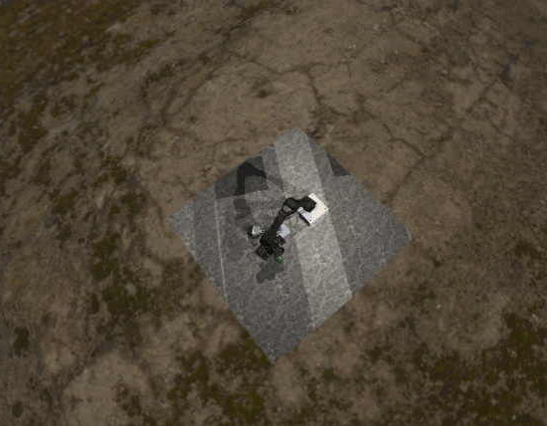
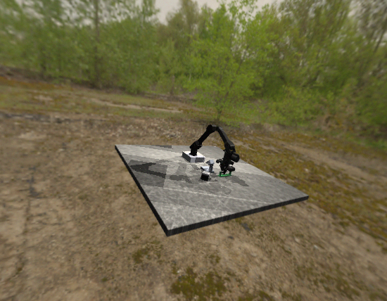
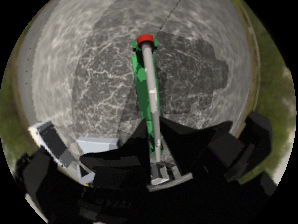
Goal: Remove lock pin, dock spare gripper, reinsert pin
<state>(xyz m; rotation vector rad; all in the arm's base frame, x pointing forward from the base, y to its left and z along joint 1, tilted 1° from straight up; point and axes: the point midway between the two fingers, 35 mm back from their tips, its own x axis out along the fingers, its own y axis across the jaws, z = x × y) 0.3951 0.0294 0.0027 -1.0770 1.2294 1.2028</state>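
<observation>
Now: gripper tip 20 mm to the right of the green mount. Round my gripper tip: spare gripper 190 mm to the right, 20 mm behind; then grey mount 120 mm behind, 70 mm to the right, 40 mm above.
</observation>
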